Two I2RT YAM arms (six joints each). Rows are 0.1 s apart.
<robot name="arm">
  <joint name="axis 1" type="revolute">
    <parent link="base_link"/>
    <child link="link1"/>
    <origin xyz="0 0 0.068" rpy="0 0 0"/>
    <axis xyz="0 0 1"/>
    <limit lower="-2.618" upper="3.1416"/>
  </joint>
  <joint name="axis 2" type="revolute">
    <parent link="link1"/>
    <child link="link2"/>
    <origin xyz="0.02 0.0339 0.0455" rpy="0 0 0"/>
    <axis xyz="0 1 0"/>
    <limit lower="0" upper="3.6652"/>
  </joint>
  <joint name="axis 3" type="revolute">
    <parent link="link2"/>
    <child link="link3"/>
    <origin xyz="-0.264 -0.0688 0" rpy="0 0 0"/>
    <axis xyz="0 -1 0"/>
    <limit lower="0" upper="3.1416"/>
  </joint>
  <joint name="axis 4" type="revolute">
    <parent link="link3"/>
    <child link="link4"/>
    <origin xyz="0.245 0.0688 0.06" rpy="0 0 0"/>
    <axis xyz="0 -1 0"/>
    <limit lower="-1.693" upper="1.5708"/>
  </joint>
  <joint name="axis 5" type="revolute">
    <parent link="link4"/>
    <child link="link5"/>
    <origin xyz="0.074 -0.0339 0.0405" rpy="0 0 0"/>
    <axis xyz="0 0 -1"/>
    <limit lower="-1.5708" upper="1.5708"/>
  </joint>
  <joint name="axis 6" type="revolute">
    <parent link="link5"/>
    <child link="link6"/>
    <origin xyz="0.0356 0 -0.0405" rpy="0 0 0"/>
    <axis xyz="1 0 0"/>
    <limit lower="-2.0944" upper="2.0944"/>
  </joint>
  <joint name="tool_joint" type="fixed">
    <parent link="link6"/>
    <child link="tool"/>
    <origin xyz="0 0 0" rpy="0 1.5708 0"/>
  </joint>
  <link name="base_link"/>
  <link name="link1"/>
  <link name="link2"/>
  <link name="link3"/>
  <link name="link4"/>
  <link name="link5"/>
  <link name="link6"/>
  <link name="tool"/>
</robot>
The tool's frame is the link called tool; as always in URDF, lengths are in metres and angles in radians.
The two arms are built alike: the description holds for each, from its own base.
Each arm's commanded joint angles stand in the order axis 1, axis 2, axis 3, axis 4, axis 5, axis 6.
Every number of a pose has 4 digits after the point. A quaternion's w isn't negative.
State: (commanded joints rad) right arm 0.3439 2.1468 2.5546 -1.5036 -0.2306 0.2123; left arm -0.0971 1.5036 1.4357 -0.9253 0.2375 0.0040
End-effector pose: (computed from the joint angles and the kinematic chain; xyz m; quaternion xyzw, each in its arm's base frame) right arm 0.3876 0.1474 0.3905 -0.0905 0.9616 0.1717 0.1940; left arm 0.3078 -0.0384 0.3292 0.0818 0.9489 -0.1266 0.2772
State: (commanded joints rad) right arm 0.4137 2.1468 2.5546 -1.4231 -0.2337 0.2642; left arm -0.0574 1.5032 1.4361 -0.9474 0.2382 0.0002
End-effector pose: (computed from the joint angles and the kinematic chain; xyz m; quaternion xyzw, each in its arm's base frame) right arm 0.3833 0.1773 0.3948 -0.1032 0.9501 0.1963 0.2195; left arm 0.3070 -0.0261 0.3281 0.0601 0.9534 -0.1220 0.2692
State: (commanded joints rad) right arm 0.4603 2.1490 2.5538 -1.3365 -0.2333 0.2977; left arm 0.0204 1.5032 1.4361 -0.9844 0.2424 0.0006
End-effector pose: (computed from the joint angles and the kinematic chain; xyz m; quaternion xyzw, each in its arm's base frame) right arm 0.3822 0.1987 0.3990 -0.1130 0.9368 0.2181 0.2490; left arm 0.3046 -0.0023 0.3261 0.0215 0.9597 -0.1142 0.2561
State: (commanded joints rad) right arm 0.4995 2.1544 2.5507 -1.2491 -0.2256 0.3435; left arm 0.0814 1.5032 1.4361 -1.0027 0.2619 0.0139
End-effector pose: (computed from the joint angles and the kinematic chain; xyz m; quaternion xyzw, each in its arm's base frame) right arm 0.3823 0.2177 0.4019 -0.1119 0.9244 0.2390 0.2754; left arm 0.3024 0.0154 0.3253 -0.0001 0.9610 -0.1147 0.2515
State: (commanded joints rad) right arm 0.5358 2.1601 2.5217 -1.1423 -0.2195 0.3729; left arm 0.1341 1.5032 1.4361 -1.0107 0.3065 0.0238
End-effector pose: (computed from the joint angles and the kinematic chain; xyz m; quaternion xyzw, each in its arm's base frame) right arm 0.3846 0.2374 0.3992 -0.1167 0.9110 0.2587 0.2994; left arm 0.3005 0.0297 0.3252 -0.0156 0.9590 -0.1286 0.2521
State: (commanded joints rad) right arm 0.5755 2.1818 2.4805 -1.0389 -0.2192 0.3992; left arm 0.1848 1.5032 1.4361 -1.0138 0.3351 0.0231
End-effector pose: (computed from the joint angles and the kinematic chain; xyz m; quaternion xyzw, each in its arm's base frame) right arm 0.3886 0.2613 0.3858 -0.1240 0.9021 0.2762 0.3075; left arm 0.2983 0.0439 0.3254 -0.0369 0.9567 -0.1361 0.2546
